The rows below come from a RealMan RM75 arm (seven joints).
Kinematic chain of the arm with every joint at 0, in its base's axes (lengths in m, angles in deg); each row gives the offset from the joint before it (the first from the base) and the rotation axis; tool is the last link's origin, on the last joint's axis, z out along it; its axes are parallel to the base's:
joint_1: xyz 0 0 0.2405 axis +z
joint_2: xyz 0 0 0 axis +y
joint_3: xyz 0 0 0.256 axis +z
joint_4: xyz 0 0 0 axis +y
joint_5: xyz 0 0 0.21 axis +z
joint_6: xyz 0 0 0 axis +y
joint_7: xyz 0 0 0.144 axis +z
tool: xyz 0 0 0
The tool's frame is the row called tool.
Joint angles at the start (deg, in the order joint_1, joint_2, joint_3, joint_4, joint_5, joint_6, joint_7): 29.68, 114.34, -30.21, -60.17, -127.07, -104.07, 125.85
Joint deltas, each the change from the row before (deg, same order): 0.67, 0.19, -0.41, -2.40, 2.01, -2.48, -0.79; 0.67, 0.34, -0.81, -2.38, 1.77, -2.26, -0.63; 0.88, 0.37, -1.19, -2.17, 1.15, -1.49, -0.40; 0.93, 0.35, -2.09, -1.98, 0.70, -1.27, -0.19
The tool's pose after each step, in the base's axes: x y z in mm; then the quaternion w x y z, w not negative. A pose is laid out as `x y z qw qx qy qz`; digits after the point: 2 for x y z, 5 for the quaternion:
253.37 328.00 109.15 0.10580 -0.87016 0.44394 0.18585
238.60 327.82 111.49 0.09406 -0.88673 0.41154 0.18840
224.38 329.01 111.87 0.08468 -0.90153 0.38179 0.18523
210.13 329.90 109.17 0.07113 -0.91646 0.35335 0.17375

